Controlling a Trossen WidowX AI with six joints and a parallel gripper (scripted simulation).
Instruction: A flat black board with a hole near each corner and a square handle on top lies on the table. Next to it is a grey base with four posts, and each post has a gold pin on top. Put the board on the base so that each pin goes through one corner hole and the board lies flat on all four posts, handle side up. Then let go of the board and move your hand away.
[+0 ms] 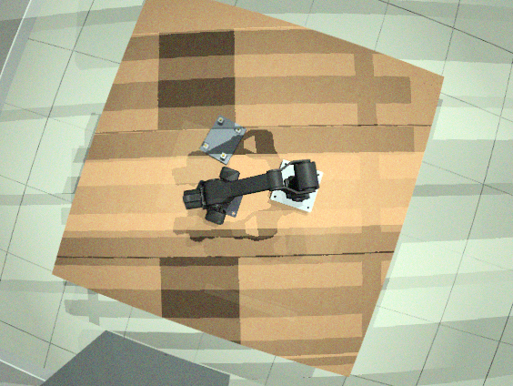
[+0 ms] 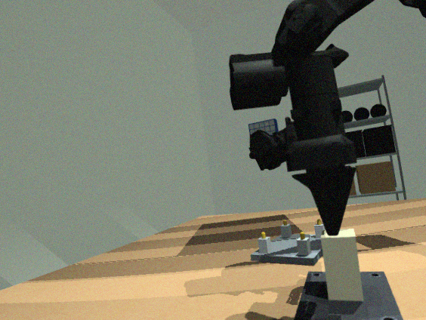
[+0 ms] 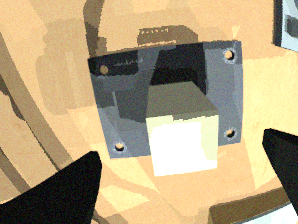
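Now: the black board 7 cm below my gripper tip. From my gripper tip the other things lie so: grey base 21 cm to the right, 8 cm below, 6 cm ahead.
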